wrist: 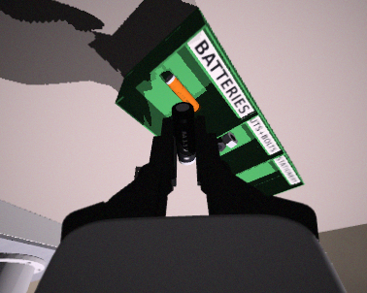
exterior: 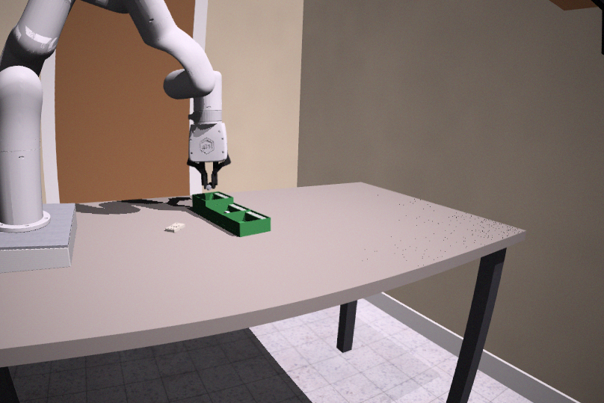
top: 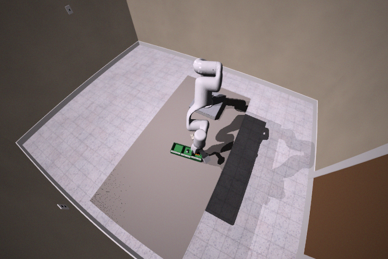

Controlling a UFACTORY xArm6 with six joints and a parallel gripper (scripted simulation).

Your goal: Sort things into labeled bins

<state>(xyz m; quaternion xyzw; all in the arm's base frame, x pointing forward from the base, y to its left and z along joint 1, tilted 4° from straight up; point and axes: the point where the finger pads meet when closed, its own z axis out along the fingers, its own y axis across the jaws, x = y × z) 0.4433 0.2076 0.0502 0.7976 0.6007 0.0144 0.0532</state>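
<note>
The black battery lies 2 cm below my hand. The rest, counted from my hand: silver nut: 3 cm ahead, 8 cm to the right, 7 cm below; then green three-bin tray: 3 cm ahead, 8 cm to the right, 7 cm below; then orange battery: 8 cm below.
</note>
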